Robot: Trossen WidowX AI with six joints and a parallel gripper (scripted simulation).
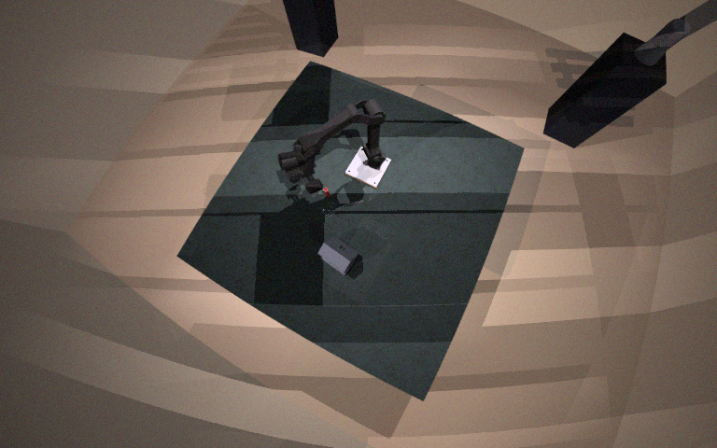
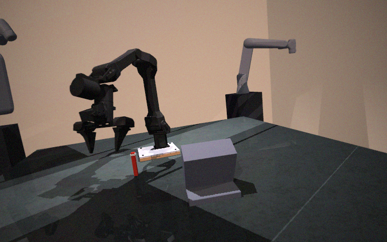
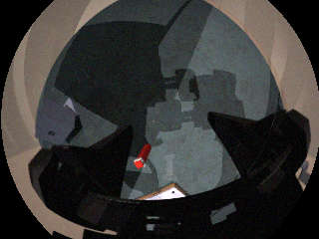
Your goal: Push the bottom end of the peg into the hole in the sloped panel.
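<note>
Now: the red peg 30 mm behind my gripper tip, 90 mm to the left of it and 50 mm below it. From my gripper tip the other things lie so: grey sloped panel block (200 mm ahead, 260 mm to the left, 30 mm below).
</note>
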